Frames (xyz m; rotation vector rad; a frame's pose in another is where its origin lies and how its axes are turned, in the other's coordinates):
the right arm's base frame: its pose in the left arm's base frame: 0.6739 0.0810 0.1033 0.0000 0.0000 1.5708
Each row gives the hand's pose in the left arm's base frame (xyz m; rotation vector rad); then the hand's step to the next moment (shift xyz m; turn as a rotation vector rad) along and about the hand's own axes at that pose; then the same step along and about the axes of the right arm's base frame.
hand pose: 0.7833 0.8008 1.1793 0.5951 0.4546 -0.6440
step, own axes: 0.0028 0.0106 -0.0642 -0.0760 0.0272 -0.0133
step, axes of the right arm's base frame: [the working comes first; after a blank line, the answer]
step, axes of the left arm's base frame: -0.0042 0.0466 -0.0453 -0.0388 0.0579 0.0428

0.0466 0.0042 -0.0453 0.0579 0.0388 0.0428
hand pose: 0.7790 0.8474 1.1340 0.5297 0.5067 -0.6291
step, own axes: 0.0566 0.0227 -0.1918 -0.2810 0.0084 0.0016
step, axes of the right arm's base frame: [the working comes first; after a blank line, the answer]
step, axes of the left arm's base frame: 0.0013 0.1071 -0.1704 -0.1902 0.1205 0.1683

0.1071 -0.0013 -0.1704 0.1205 0.1902 0.1683
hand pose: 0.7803 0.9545 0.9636 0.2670 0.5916 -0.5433
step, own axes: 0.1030 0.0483 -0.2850 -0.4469 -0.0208 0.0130
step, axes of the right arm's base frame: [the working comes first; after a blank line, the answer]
step, axes of the left arm's base frame: -0.0312 0.1086 -0.2853 -0.3168 0.1593 0.2731

0.1086 0.0312 -0.2853 0.1593 0.3168 0.2731
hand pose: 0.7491 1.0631 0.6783 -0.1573 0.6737 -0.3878
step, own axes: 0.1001 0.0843 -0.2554 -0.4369 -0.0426 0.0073
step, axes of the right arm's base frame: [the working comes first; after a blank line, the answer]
step, axes of the left arm's base frame: -0.0654 0.0329 -0.2775 -0.3197 0.1352 0.2687

0.0329 0.0654 -0.2775 0.1352 0.3197 0.2687
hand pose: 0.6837 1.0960 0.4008 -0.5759 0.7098 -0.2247
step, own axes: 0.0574 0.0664 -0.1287 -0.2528 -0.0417 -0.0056
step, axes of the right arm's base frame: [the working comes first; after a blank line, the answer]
step, axes of the left arm's base frame: -0.0433 -0.0215 -0.1481 -0.1916 0.0601 0.1592

-0.0215 0.0433 -0.1481 0.0601 0.1916 0.1592
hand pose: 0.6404 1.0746 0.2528 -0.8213 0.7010 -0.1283
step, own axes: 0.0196 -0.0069 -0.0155 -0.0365 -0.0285 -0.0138
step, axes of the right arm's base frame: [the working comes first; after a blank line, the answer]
step, axes of the left arm's base frame: 0.0066 -0.0216 -0.0127 -0.0322 -0.0149 0.0328

-0.0216 -0.0066 -0.0127 -0.0149 0.0322 0.0328
